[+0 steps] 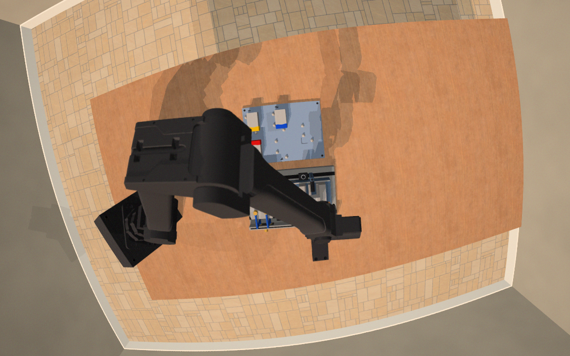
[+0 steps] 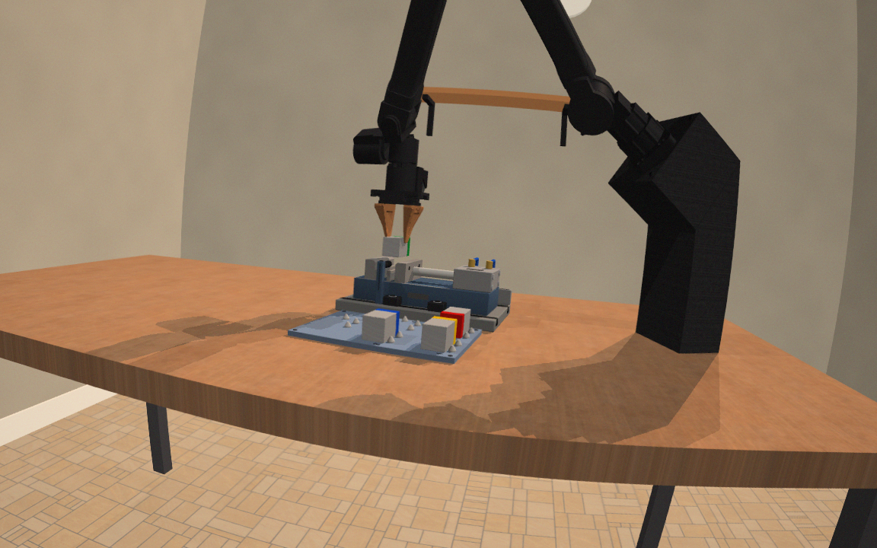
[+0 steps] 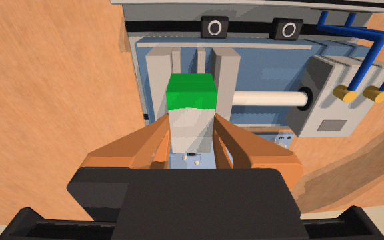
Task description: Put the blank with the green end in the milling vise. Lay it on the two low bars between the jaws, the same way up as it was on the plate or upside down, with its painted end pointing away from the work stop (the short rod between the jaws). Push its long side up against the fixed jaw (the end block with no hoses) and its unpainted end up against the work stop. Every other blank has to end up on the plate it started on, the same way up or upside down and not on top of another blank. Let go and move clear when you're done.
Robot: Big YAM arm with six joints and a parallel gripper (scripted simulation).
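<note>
Right now the green-ended blank is 2 cm below my hand. The rest, counted from my hand: moving jaw: 3 cm behind, 6 cm below; pale rod: 8 cm behind, 2 cm to the right, 6 cm below; fixed jaw: 2 cm ahead, 2 cm to the left, 6 cm below.
</note>
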